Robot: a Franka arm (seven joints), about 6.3 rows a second.
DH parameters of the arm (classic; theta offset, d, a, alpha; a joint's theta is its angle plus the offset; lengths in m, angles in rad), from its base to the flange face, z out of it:
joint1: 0 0.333 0 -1.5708
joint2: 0 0 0 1.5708
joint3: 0 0.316 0.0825 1.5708
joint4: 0 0 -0.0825 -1.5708
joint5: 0 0.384 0 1.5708
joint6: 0 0 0.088 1.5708
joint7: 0 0.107 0 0
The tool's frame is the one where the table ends.
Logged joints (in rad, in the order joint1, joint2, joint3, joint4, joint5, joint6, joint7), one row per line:
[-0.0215 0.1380 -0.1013 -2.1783 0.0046 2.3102 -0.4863]
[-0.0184 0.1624 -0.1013 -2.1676 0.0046 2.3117 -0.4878]
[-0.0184 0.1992 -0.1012 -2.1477 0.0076 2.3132 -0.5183]
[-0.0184 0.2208 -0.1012 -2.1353 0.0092 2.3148 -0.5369]
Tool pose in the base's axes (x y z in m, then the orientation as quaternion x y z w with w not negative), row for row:
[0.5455 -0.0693 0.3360 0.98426 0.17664 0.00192 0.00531]
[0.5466 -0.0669 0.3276 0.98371 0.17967 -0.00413 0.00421]
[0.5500 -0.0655 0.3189 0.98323 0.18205 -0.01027 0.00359]
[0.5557 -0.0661 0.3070 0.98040 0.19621 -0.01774 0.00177]
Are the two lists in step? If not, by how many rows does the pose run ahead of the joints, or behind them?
The pose runs 1 row behind the joints: the pose in row i belongs to the joints in row i - 1.
